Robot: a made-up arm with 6 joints. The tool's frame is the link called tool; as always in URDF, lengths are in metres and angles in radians. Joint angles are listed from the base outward.
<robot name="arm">
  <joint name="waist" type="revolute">
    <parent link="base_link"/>
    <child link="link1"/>
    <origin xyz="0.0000 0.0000 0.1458"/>
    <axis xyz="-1 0 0"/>
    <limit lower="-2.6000" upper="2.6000"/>
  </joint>
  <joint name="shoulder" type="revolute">
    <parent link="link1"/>
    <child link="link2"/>
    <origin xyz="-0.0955 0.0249 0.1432"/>
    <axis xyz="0 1 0"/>
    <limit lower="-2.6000" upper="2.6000"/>
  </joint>
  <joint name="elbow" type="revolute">
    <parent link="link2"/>
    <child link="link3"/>
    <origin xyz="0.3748 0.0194 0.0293"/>
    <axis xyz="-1 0 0"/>
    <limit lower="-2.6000" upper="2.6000"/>
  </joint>
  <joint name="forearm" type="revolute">
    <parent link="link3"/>
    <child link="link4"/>
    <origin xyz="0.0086 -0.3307 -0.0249"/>
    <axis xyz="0 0 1"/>
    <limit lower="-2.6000" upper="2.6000"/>
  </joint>
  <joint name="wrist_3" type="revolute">
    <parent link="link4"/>
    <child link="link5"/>
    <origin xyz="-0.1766 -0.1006 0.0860"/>
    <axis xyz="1 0 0"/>
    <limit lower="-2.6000" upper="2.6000"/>
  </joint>
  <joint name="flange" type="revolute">
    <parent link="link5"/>
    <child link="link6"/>
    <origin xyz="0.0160 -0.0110 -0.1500"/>
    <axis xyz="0 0 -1"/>
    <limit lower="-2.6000" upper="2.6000"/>
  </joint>
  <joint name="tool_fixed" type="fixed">
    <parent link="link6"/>
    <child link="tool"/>
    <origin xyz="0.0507 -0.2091 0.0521"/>
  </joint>
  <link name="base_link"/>
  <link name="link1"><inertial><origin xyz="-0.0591 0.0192 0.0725"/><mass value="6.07"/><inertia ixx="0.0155" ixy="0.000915" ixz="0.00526" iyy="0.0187" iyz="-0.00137" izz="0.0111"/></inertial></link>
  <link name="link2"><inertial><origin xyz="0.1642 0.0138 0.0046"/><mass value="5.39"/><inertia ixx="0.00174" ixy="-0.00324" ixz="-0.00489" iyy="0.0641" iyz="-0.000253" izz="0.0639"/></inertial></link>
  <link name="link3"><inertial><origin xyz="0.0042 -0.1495 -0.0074"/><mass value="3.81"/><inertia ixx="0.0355" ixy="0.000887" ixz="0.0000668" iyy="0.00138" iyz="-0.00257" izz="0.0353"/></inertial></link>
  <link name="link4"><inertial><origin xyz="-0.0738 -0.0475 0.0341"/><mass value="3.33"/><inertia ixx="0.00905" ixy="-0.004" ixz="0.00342" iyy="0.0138" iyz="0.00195" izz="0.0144"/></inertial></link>
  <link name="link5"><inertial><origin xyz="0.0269 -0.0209 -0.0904"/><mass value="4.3"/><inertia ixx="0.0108" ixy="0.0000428" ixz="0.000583" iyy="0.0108" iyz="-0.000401" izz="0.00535"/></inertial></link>
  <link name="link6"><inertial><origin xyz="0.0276 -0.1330 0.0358"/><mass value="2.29"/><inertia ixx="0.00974" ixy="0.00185" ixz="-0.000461" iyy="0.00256" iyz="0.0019" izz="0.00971"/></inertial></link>
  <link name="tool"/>
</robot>
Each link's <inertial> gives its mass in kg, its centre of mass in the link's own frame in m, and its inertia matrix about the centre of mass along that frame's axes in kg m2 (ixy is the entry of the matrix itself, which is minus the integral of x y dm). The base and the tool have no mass. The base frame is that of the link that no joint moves.
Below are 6 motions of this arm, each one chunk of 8 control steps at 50 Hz.
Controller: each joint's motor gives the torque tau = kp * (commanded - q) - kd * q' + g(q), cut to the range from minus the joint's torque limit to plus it. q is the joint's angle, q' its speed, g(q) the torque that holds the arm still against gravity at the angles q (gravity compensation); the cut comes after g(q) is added. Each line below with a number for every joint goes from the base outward.
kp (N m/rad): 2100 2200 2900 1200 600 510
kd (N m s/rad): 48 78 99 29 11 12
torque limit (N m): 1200 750 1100 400 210 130
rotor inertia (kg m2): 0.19 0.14 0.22 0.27 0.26 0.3
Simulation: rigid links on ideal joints. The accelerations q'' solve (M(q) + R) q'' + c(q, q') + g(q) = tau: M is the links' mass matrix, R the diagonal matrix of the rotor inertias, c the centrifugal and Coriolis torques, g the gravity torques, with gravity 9.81 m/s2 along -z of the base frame. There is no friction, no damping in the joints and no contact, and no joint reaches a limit. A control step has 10 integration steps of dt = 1/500 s. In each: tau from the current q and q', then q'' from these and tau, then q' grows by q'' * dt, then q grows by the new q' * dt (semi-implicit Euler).
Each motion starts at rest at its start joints. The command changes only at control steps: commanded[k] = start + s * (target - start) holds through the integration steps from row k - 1 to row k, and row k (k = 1, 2, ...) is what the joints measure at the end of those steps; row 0 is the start. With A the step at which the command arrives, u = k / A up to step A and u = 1 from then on. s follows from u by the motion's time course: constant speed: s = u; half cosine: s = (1 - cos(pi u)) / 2; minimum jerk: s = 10 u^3 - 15 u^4 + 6 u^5; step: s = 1 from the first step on.
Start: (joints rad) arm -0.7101 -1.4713 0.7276 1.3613 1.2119 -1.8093
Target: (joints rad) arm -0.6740 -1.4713 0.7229 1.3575 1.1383 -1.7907
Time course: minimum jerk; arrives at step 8
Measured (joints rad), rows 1 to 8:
1: -0.7100 -1.4713 0.7275 1.3612 1.2115 -1.8092
2: -0.7095 -1.4716 0.7272 1.3609 1.2089 -1.8088
3: -0.7077 -1.4724 0.7265 1.3601 1.2011 -1.8074
4: -0.7043 -1.4734 0.7253 1.3588 1.1870 -1.8046
5: -0.6990 -1.4743 0.7239 1.3576 1.1685 -1.8005
6: -0.6922 -1.4745 0.7227 1.3568 1.1500 -1.7958
7: -0.6848 -1.4738 0.7220 1.3567 1.1365 -1.7917
8: -0.6777 -1.4721 0.7220 1.3573 1.1307 -1.7889

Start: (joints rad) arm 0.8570 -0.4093 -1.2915 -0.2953 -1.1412 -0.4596
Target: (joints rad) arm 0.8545 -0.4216 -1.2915 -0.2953 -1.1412 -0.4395
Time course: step
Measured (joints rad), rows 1 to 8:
1: 0.8557 -0.4112 -1.2917 -0.2955 -1.1413 -0.4541
2: 0.8543 -0.4148 -1.2919 -0.2956 -1.1410 -0.4450
3: 0.8538 -0.4182 -1.2919 -0.2956 -1.1406 -0.4384
4: 0.8541 -0.4208 -1.2918 -0.2954 -1.1405 -0.4358
5: 0.8546 -0.4224 -1.2915 -0.2953 -1.1409 -0.4363
6: 0.8549 -0.4232 -1.2913 -0.2951 -1.1414 -0.4381
7: 0.8551 -0.4233 -1.2911 -0.2950 -1.1419 -0.4396
8: 0.8550 -0.4231 -1.2911 -0.2950 -1.1420 -0.4404

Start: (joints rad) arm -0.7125 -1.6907 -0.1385 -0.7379 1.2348 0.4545
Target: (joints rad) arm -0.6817 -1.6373 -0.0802 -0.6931 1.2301 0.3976
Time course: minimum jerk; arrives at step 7
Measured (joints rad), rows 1 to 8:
1: -0.7123 -1.6902 -0.1379 -0.7375 1.2349 0.4542
2: -0.7112 -1.6875 -0.1343 -0.7348 1.2352 0.4520
3: -0.7082 -1.6810 -0.1263 -0.7280 1.2353 0.4455
4: -0.7030 -1.6713 -0.1147 -0.7175 1.2345 0.4337
5: -0.6962 -1.6601 -0.1024 -0.7059 1.2323 0.4185
6: -0.6891 -1.6503 -0.0926 -0.6969 1.2293 0.4040
7: -0.6831 -1.6438 -0.0869 -0.6926 1.2269 0.3942
8: -0.6789 -1.6399 -0.0841 -0.6921 1.2265 0.3907

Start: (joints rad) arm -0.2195 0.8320 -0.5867 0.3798 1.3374 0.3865
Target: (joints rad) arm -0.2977 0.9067 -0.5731 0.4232 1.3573 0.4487
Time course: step
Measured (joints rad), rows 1 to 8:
1: -0.2455 0.8504 -0.5686 0.3932 1.3502 0.4015
2: -0.2717 0.8703 -0.5641 0.4141 1.3662 0.4293
3: -0.2914 0.8871 -0.5684 0.4251 1.3697 0.4510
4: -0.3034 0.9000 -0.5749 0.4275 1.3625 0.4602
5: -0.3088 0.9088 -0.5802 0.4266 1.3525 0.4594
6: -0.3095 0.9136 -0.5828 0.4254 1.3461 0.4542
7: -0.3073 0.9150 -0.5827 0.4248 1.3455 0.4492
8: -0.3039 0.9140 -0.5807 0.4242 1.3491 0.4465

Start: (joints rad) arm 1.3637 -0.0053 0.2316 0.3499 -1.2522 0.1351
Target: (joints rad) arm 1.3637 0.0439 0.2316 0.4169 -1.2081 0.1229
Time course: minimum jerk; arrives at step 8
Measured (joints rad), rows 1 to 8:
1: 1.3637 -0.0052 0.2316 0.3501 -1.2520 0.1351
2: 1.3641 -0.0043 0.2319 0.3518 -1.2506 0.1353
3: 1.3650 -0.0016 0.2326 0.3570 -1.2465 0.1353
4: 1.3667 0.0038 0.2337 0.3671 -1.2391 0.1347
5: 1.3687 0.0118 0.2349 0.3815 -1.2294 0.1327
6: 1.3703 0.0213 0.2358 0.3976 -1.2195 0.1292
7: 1.3705 0.0308 0.2358 0.4117 -1.2119 0.1246
8: 1.3689 0.0386 0.2349 0.4209 -1.2076 0.1203

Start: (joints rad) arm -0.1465 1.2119 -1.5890 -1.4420 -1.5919 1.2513
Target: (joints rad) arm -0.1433 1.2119 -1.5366 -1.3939 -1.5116 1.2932
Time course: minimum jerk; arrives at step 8
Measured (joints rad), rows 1 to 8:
1: -0.1466 1.2119 -1.5887 -1.4418 -1.5915 1.2514
2: -0.1470 1.2117 -1.5865 -1.4403 -1.5887 1.2525
3: -0.1474 1.2113 -1.5814 -1.4361 -1.5805 1.2559
4: -0.1472 1.2109 -1.5732 -1.4284 -1.5658 1.2626
5: -0.1461 1.2106 -1.5632 -1.4180 -1.5460 1.2720
6: -0.1443 1.2108 -1.5534 -1.4067 -1.5258 1.2825
7: -0.1425 1.2115 -1.5458 -1.3972 -1.5104 1.2914
8: -0.1414 1.2125 -1.5414 -1.3914 -1.5032 1.2967

